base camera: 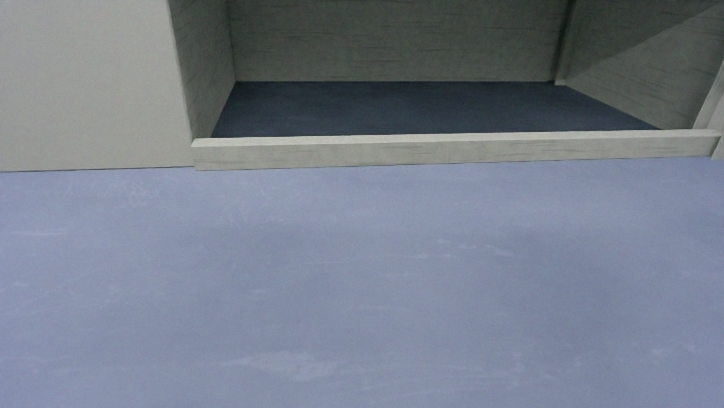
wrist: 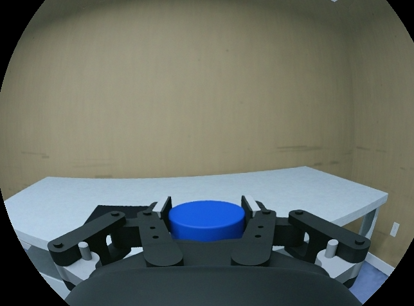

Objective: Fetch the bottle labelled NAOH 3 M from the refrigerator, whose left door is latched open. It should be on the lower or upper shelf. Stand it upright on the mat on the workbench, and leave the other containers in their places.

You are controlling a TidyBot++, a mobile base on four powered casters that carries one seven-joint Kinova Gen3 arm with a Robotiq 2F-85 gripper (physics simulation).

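Frame: origin at the arm's base, x ahead, y left, z up, level; metres.
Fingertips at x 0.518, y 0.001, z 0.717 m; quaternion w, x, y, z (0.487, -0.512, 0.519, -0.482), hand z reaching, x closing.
Note:
A point is followed by its place in that frame.
My gripper point(wrist: 206, 208) is shut on a bottle with a blue cap point(wrist: 207, 220), low in the middle of the wrist view. The cap shows between the two fingertips and looks upright; the bottle's body and label are hidden behind the gripper. The workbench point(wrist: 280, 192) stretches across the wrist view behind the gripper. The black mat point(wrist: 107, 214) lies on the workbench to the left of the bottle, partly hidden behind the left finger linkage. The refrigerator does not show in either view.
In the base camera view, the base of the workbench has a pale bottom rail point(base camera: 445, 147) {z -0.360, x 0.877, y -0.157 m} across the floor point(base camera: 354, 283) {z -0.396, x 0.503, y 0.006 m}, with a pale cabinet panel point(base camera: 91, 86) {z -0.244, x 0.787, y 0.461 m} at the left. A tan wall point(wrist: 200, 100) stands behind the workbench, with a second wall at the right.

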